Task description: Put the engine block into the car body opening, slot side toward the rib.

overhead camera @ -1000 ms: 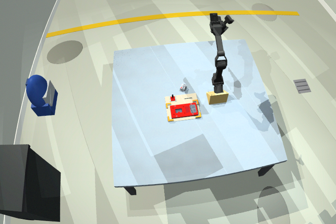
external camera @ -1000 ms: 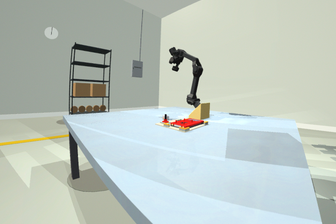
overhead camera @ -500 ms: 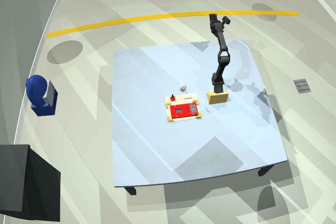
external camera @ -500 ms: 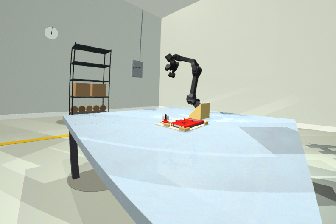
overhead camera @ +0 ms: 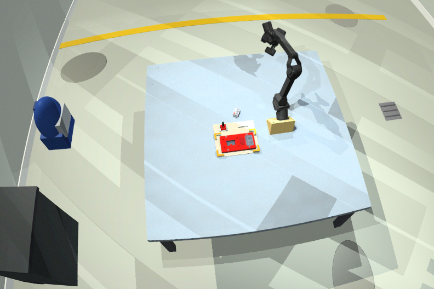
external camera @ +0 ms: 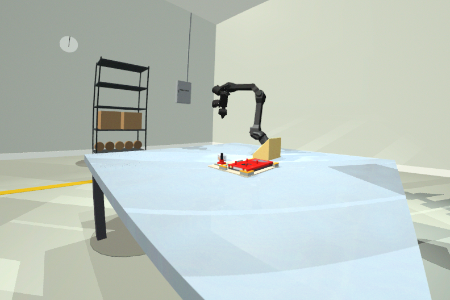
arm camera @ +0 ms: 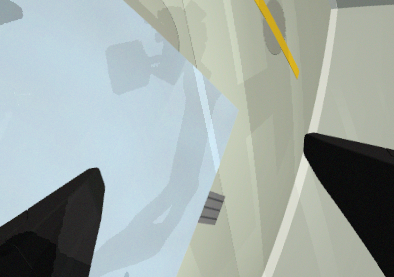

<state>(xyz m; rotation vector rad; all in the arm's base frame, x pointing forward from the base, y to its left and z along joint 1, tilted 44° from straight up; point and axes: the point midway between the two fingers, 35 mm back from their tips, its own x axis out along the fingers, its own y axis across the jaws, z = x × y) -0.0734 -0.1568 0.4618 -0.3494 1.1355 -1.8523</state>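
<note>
My gripper tip is now 360 mm short of the grey engine block, 300 mm to the right of it and 250 mm above it. From my gripper tip the other things lie so: beige fixture plate 410 mm ahead, 480 mm to the left, 250 mm below.
</note>
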